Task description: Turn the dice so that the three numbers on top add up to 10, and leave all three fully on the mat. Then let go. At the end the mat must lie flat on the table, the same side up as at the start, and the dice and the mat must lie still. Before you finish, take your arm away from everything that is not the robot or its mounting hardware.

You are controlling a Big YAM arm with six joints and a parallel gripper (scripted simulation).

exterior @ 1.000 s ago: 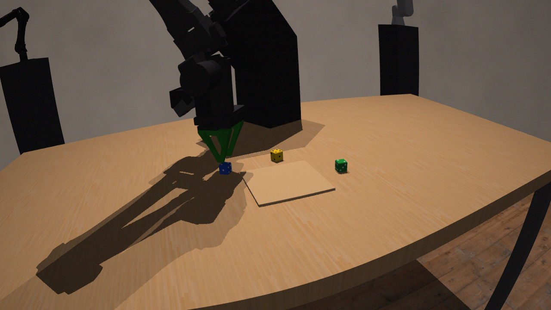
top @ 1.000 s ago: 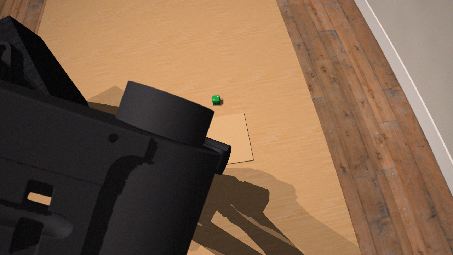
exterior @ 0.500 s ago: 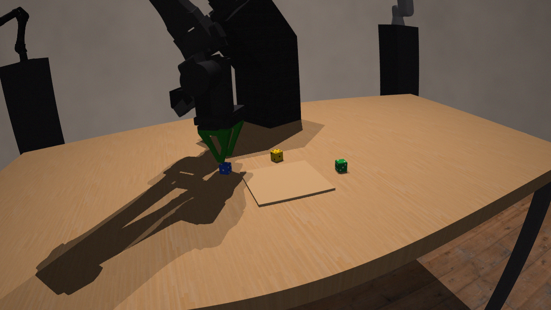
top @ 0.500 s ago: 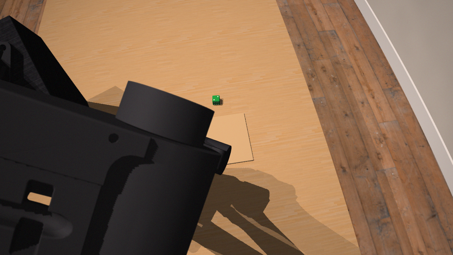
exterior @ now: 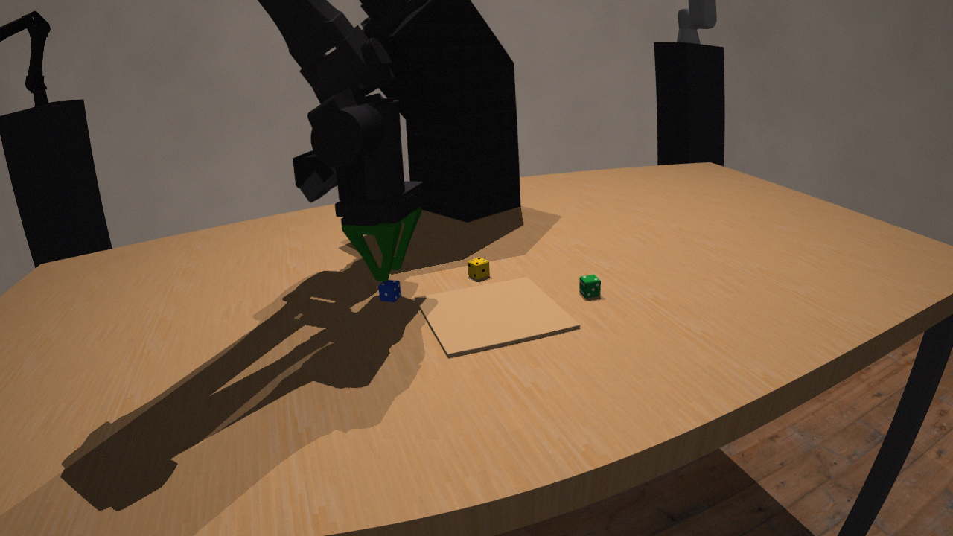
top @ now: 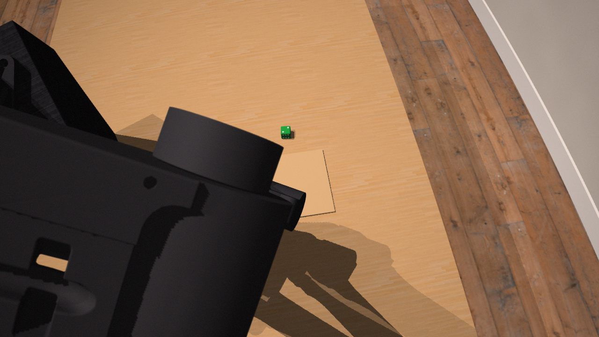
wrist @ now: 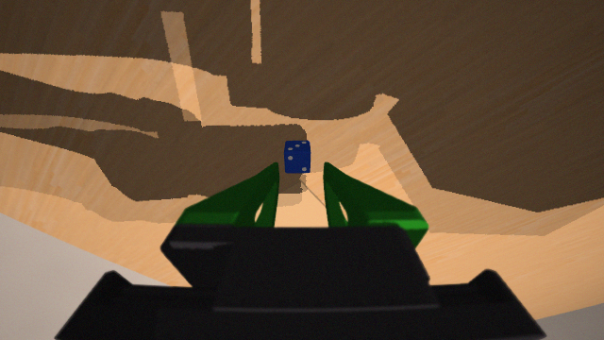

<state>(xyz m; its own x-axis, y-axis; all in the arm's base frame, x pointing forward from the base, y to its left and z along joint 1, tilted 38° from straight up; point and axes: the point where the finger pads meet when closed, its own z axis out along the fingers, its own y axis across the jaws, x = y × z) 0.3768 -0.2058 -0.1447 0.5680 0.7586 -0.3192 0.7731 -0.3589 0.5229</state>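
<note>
My hand is 30 mm above the blue die. Also, from my hand: green die: 210 mm to the left, 90 mm ahead, 30 mm below; then tan mat: 90 mm to the left, 90 mm ahead, 40 mm below; then yellow die: 120 mm to the left, 30 mm below, 20 mm behind.
</note>
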